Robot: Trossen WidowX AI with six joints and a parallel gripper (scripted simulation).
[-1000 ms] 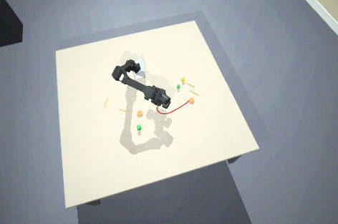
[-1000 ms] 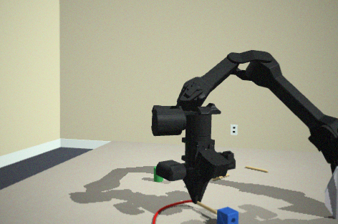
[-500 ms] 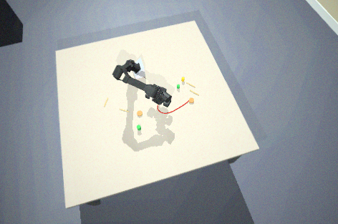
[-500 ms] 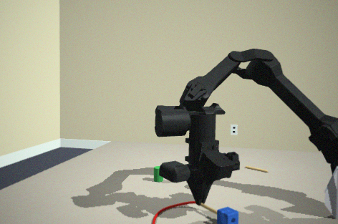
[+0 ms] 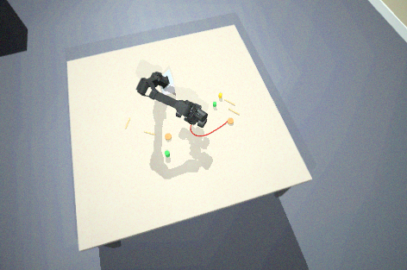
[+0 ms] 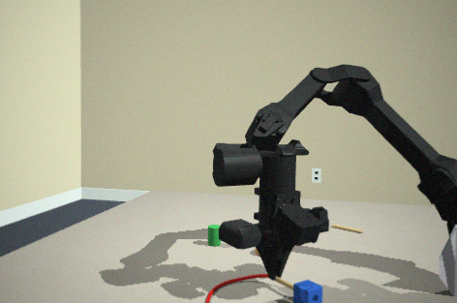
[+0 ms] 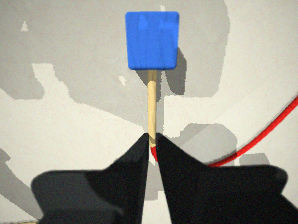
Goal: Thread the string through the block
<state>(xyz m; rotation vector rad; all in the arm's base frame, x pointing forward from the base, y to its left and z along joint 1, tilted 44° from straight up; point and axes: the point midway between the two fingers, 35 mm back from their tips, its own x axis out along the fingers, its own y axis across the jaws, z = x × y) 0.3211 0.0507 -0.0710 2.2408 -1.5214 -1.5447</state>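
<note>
The blue block is 50 mm behind my gripper tip and 50 mm to the left of it. Also, from my gripper tip: wooden disc 40 mm ahead, 160 mm to the right, 10 mm below; thin wooden stick 10 mm behind, 10 mm to the left; green cylinder 100 mm behind, 180 mm to the left.
</note>
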